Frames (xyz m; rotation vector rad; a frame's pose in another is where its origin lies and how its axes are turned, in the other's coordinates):
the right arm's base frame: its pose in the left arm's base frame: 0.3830 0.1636 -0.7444 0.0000 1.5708 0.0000
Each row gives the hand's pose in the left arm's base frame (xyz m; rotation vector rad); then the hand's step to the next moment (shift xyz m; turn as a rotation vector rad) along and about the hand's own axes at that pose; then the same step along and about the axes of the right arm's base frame.
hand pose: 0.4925 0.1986 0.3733 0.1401 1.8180 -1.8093
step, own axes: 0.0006 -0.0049 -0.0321 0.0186 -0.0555 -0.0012
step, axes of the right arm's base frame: -0.0017 0.0298 -0.0128 -0.0407 -0.0092 -0.0410
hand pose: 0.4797 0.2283 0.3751 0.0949 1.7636 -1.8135
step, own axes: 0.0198 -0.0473 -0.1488 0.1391 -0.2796 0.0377
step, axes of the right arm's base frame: -0.0161 0.1281 -0.0900 -0.1899 -0.1033 -0.2285
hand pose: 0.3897 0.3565 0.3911 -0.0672 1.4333 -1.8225
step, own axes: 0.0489 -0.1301 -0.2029 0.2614 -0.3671 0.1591
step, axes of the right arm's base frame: -0.0163 0.1367 -0.2038 -0.2558 -0.2705 -0.2997
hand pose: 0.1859 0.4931 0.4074 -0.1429 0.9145 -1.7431
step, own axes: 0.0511 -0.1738 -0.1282 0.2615 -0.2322 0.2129
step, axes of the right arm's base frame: -0.0044 0.0368 -0.2188 -0.2073 -0.3102 -0.1687
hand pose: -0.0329 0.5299 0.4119 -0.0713 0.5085 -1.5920
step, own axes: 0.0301 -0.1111 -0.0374 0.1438 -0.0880 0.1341
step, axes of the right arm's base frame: 0.0011 -0.0186 -0.1196 -0.1149 -0.1753 -0.0499
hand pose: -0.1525 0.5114 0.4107 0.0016 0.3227 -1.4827
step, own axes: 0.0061 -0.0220 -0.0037 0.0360 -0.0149 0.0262
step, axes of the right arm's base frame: 0.0005 -0.0073 -0.0219 -0.0203 -0.0417 -0.0071
